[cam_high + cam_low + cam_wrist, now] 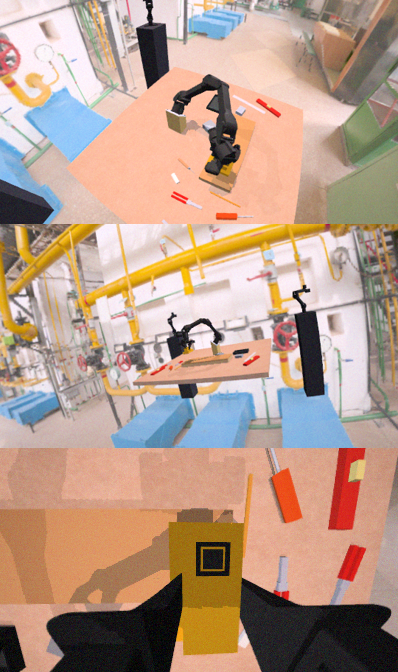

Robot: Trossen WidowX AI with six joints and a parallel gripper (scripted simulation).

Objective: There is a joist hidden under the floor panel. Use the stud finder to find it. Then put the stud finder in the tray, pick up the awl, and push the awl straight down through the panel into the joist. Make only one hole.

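My gripper tip is 20 cm past the dark tray, 54 cm to the right of it and 14 cm above it. The rest, counted from my gripper tip: yellow stud finder: 1 cm ahead, 2 cm above; then awl: 17 cm behind, 2 cm to the right, 15 cm below; then pencil: 8 cm ahead, 11 cm to the right, 15 cm below.
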